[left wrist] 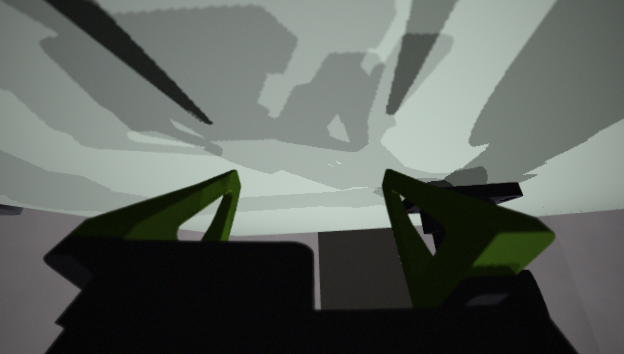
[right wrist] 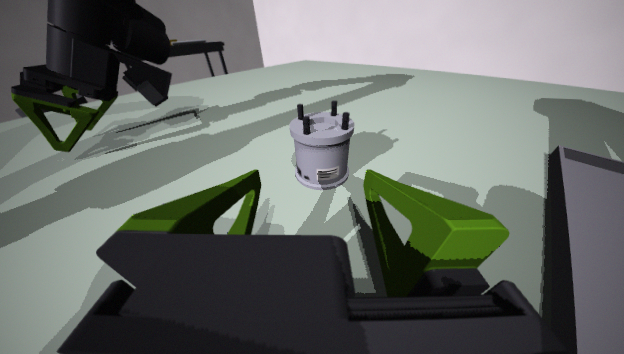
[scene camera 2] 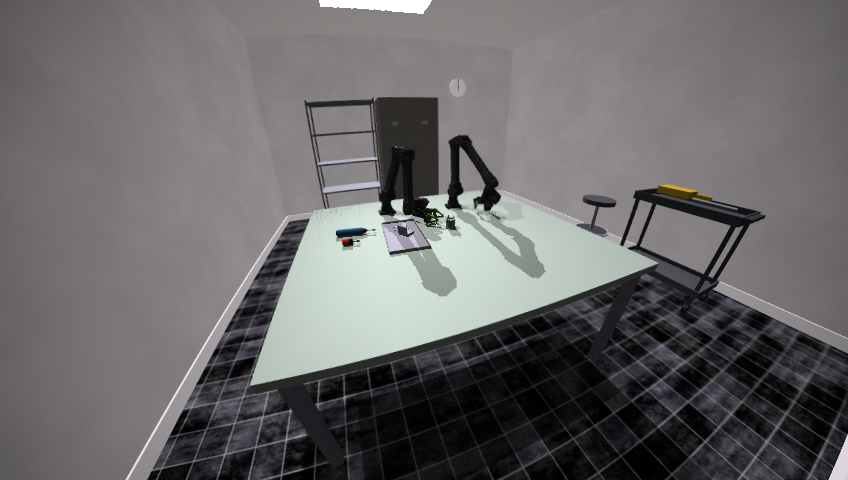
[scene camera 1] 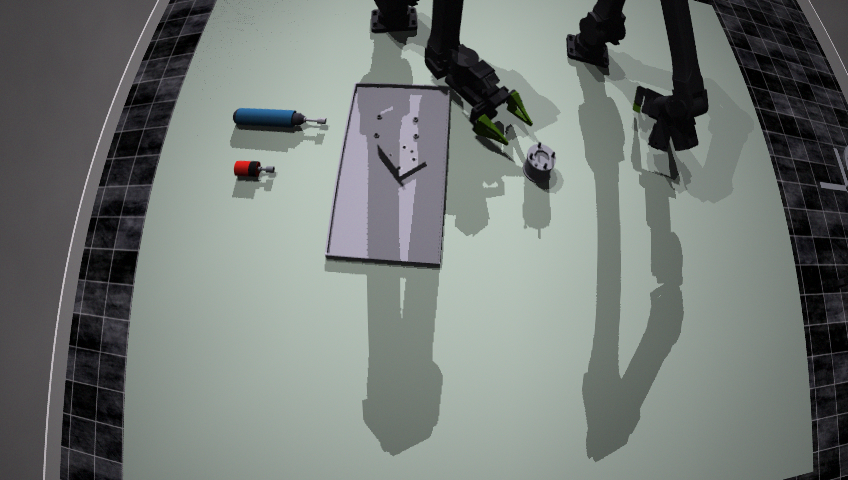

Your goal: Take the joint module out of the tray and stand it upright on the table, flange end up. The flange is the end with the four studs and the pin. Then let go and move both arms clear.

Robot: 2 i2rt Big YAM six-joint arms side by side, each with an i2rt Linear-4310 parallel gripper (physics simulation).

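Frame: origin at the left arm's base, x ahead, y left, z up, level; centimetres.
Seen in the pictures: left gripper, fingertip midpoint: (left wrist: 311,177) (right wrist: 75,139) (scene camera 2: 481,208); right gripper, fingertip midpoint: (right wrist: 312,177) (scene camera 2: 441,218) (scene camera 1: 520,134); left arm's base, origin of the base link: (scene camera 2: 452,206) (scene camera 1: 587,52); right arm's base, origin of the base link: (scene camera 2: 387,212) (scene camera 1: 394,21).
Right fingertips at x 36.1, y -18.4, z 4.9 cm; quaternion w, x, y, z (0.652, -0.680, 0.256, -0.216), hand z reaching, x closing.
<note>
Offsets run from my right fingertips to a thing's top centre. "spot": to the spot under its first point.
The joint module @[dz +2.5, dx +5.1, dy +4.8 cm] (scene camera 1: 539,165) (scene camera 2: 450,223) (right wrist: 322,157) is a light grey cylinder standing upright on the table, to the right of the tray @[dz -3.3, dx +9.7, dy -25.3 cm] (scene camera 1: 383,259) (scene camera 2: 410,251) (right wrist: 552,210) in both scene views. Its flange end, with four dark studs, faces up; I cannot make out the pin clearly. My right gripper (scene camera 1: 519,133) (right wrist: 312,177) is open and empty, a little apart from the module, with its fingers pointing towards it. My left gripper (left wrist: 311,177) is open and empty above the table, well to the right of the module in scene camera 1.
An L-shaped dark bracket (scene camera 1: 401,177) (scene camera 2: 404,230) and several small parts lie in the tray. A blue tool @[spot: dz -1.1, dx +3.2, dy -55.8 cm] (scene camera 1: 267,117) (scene camera 2: 351,232) and a short red tool @[dz -1.5, dx +15.5, dy -55.2 cm] (scene camera 1: 246,168) (scene camera 2: 347,242) lie to the left of the tray in both scene views.
</note>
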